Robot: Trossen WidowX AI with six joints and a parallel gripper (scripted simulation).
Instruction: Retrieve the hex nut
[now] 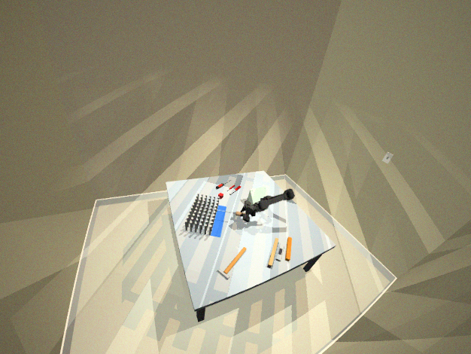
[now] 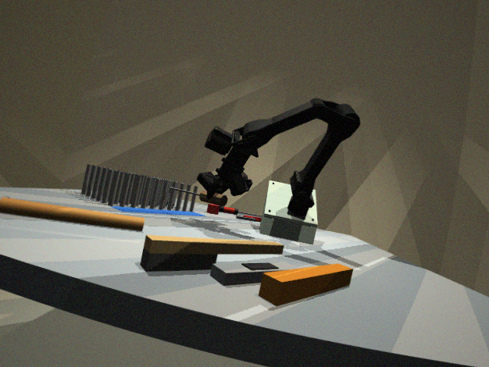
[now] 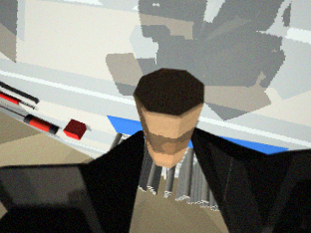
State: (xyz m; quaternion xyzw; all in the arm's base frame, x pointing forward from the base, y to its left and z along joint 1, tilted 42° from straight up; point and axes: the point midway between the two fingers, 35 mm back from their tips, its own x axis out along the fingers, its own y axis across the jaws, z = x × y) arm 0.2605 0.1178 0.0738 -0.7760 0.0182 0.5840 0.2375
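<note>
Now: the blue taped strip 17 cm ahead of my gripper tip, 4 cm to the right of it and 9 cm below it. Round my gripper tip: red block (10 cm ahead, 34 cm to the right, 7 cm below); then hook tool (10 cm ahead, 4 cm to the right, 1 cm below); then flat grey piece (23 cm behind, 39 cm to the left, 8 cm below).
</note>
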